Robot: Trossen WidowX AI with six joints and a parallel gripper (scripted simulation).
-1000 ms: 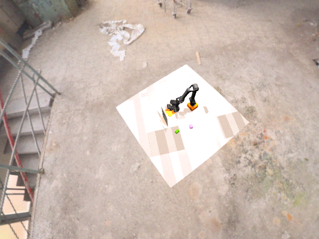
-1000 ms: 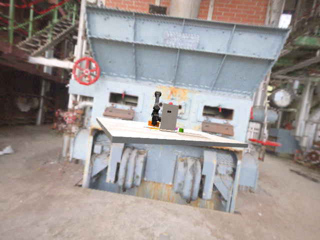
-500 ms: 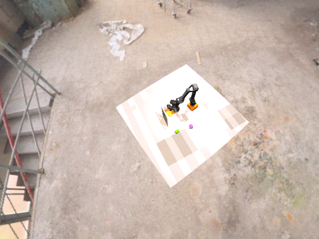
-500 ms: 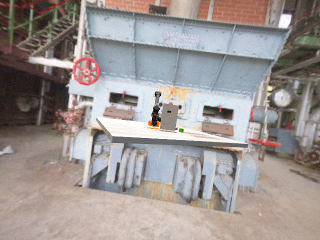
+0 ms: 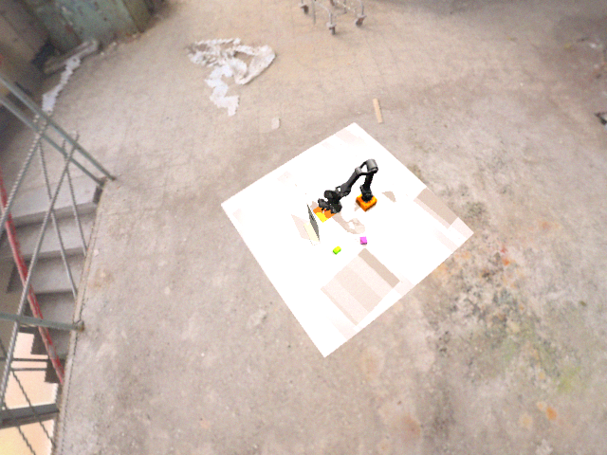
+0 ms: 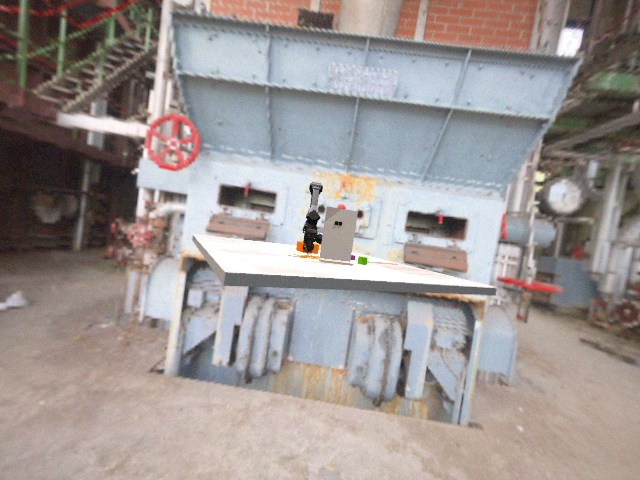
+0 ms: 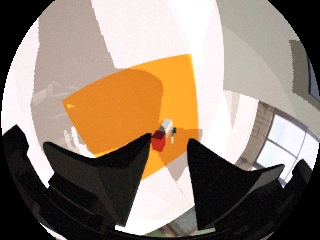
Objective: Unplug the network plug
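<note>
Right now the network plug is 1 cm below my gripper tip. From my gripper tip the other things lie so: upright grey panel: 14 cm ahead, 11 cm above, 10 cm to the left; orange marked square: 2 cm below.
</note>
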